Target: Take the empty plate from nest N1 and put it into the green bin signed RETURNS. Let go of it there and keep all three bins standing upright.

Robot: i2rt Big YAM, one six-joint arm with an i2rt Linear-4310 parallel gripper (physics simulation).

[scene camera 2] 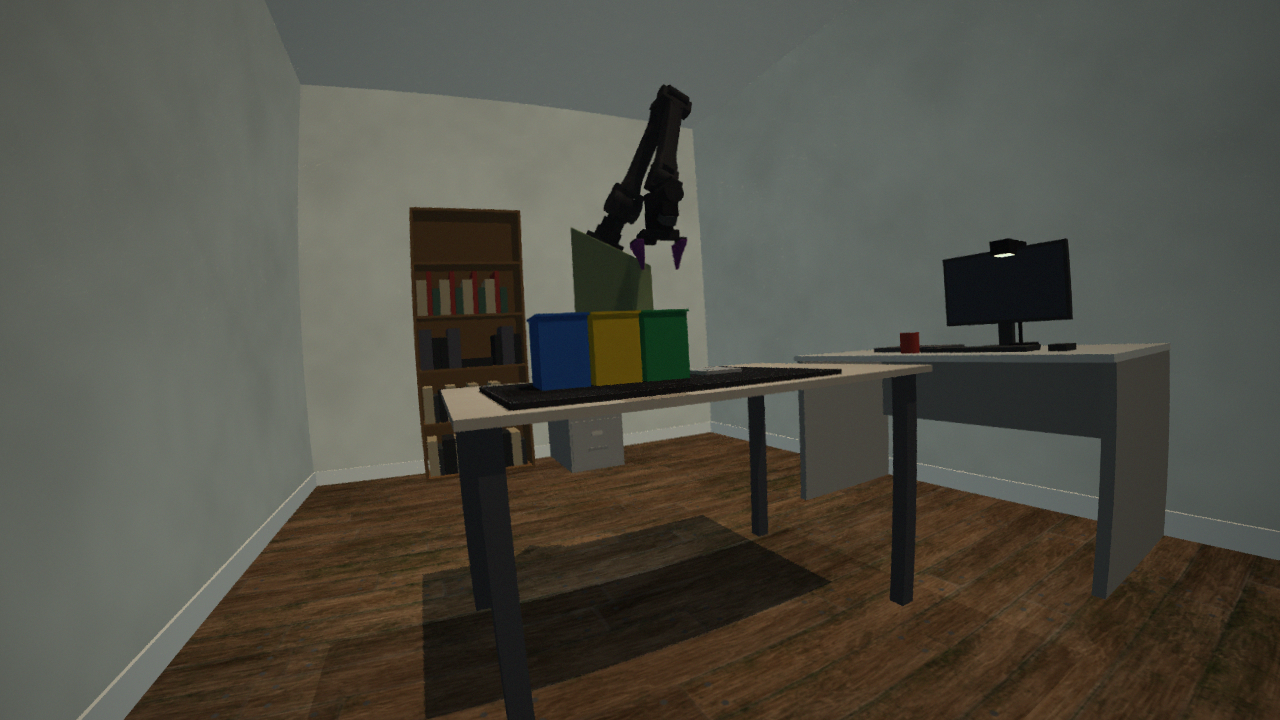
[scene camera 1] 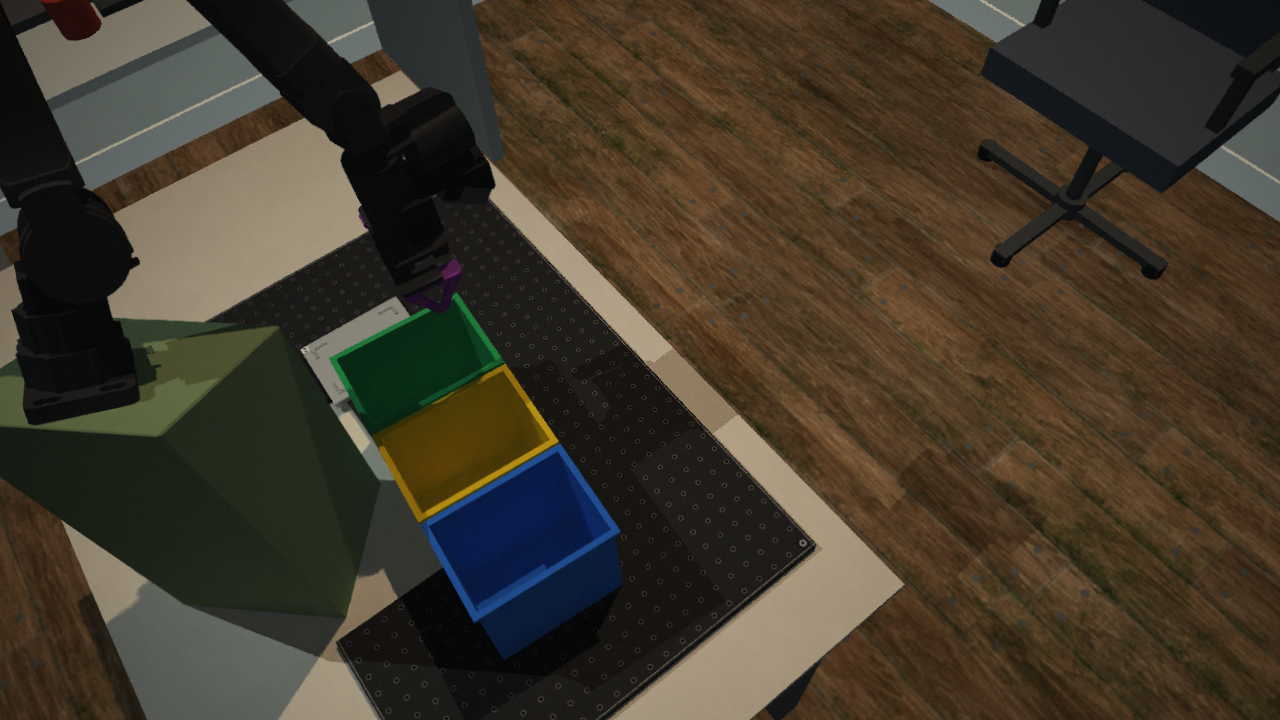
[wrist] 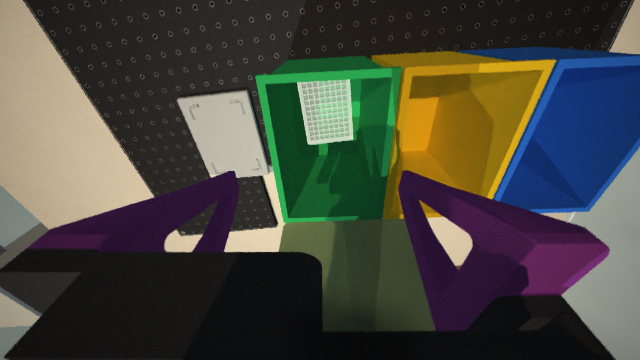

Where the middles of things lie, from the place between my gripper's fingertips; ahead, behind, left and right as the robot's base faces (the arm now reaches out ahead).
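Green bin [scene camera 1: 419,360]: my hand 10 mm to the left of it, 50 mm past it, 200 mm above it. From my hand: yellow bin [scene camera 1: 459,444] 150 mm to the right, 30 mm behind, 200 mm below; blue bin [scene camera 1: 526,553] 280 mm to the right, 20 mm behind, 200 mm below; gridded plate [wrist: 326,106] 10 mm to the right, 40 mm behind, 280 mm below.
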